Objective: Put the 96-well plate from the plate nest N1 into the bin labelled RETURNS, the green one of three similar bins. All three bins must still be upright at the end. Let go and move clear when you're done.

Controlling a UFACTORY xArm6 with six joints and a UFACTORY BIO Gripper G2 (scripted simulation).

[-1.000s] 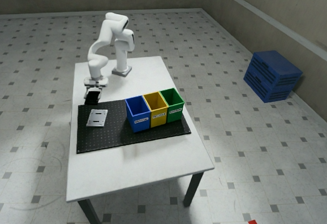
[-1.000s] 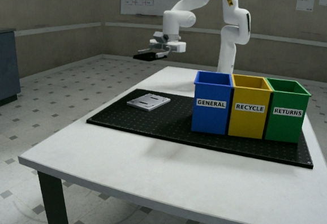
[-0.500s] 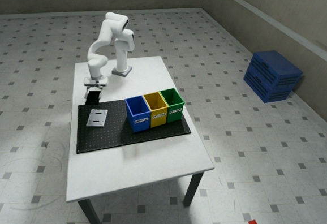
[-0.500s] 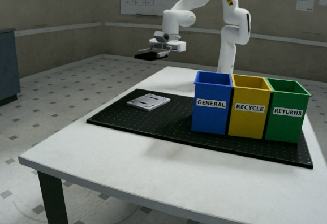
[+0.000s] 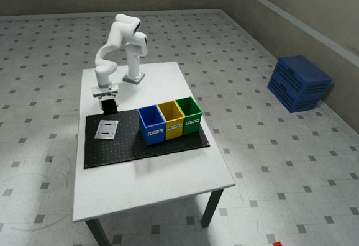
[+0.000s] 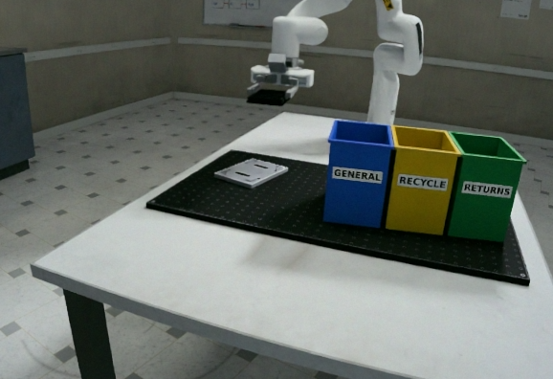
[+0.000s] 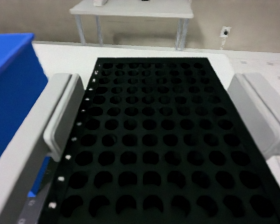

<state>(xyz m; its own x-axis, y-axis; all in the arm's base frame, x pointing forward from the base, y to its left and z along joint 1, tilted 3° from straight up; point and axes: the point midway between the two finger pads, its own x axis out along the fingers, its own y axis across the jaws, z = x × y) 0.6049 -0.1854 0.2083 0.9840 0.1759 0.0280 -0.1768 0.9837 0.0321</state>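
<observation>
The green returns bin is 510 mm to the left of my hand, 130 mm below it and 30 mm ahead of it. Also, from my hand: blue general bin (250 mm to the left, 130 mm below, 80 mm ahead); then black 96-well plate (10 mm below); then plate nest N1 (220 mm below, 40 mm to the right).
</observation>
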